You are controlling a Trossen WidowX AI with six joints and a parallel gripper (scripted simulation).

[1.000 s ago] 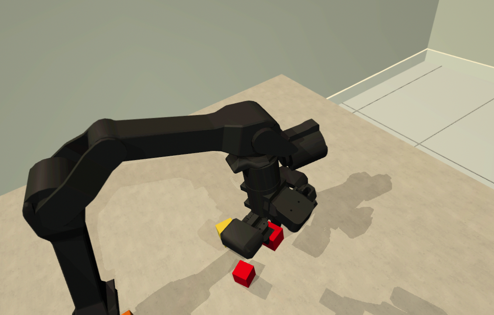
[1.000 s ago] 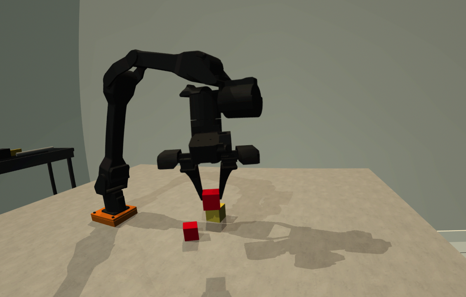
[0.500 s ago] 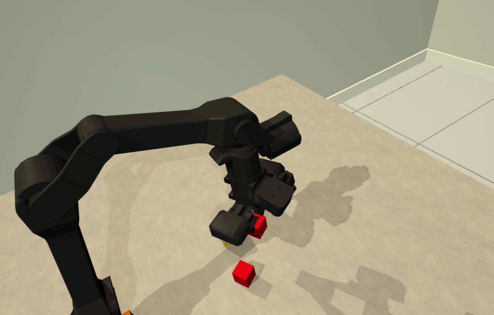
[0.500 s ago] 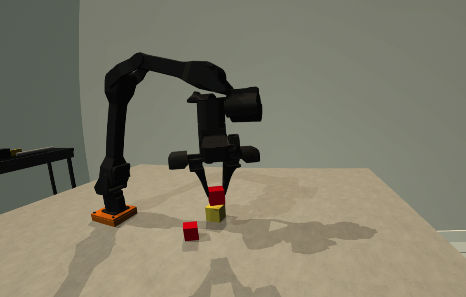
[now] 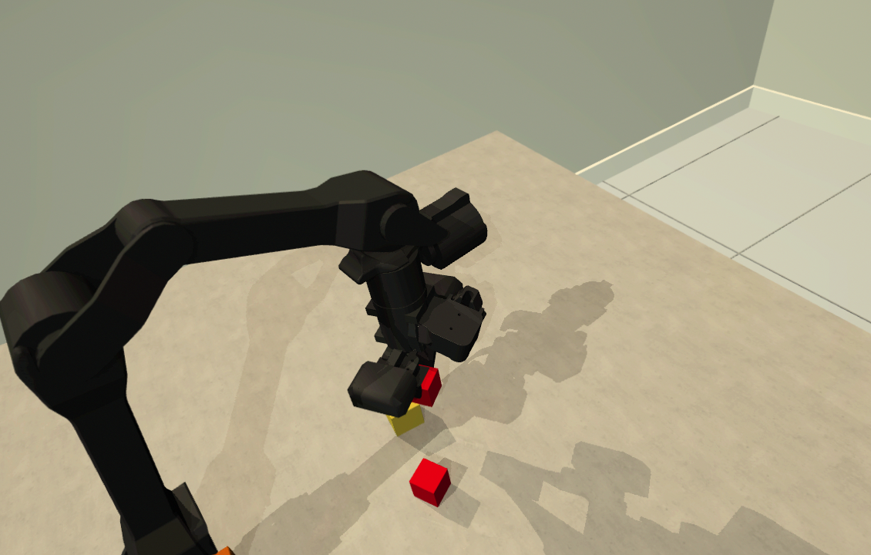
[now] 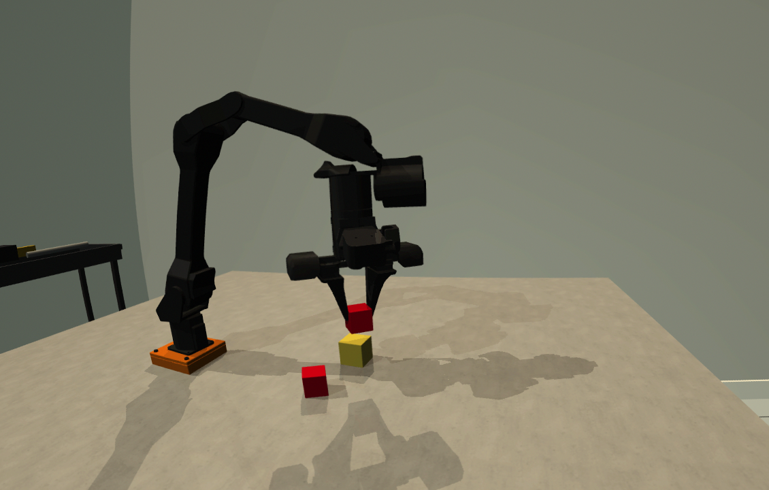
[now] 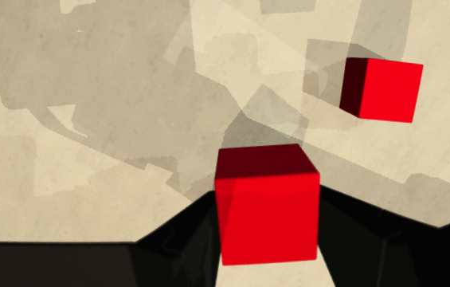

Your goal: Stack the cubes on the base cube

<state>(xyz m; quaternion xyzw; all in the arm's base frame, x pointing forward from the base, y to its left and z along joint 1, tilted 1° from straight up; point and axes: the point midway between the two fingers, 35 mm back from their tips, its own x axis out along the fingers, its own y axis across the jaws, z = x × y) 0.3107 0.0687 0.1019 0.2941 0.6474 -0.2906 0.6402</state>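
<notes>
My gripper tip is 30 mm past the yellow base cube, 30 mm to the right of it and 70 mm above it.
</notes>
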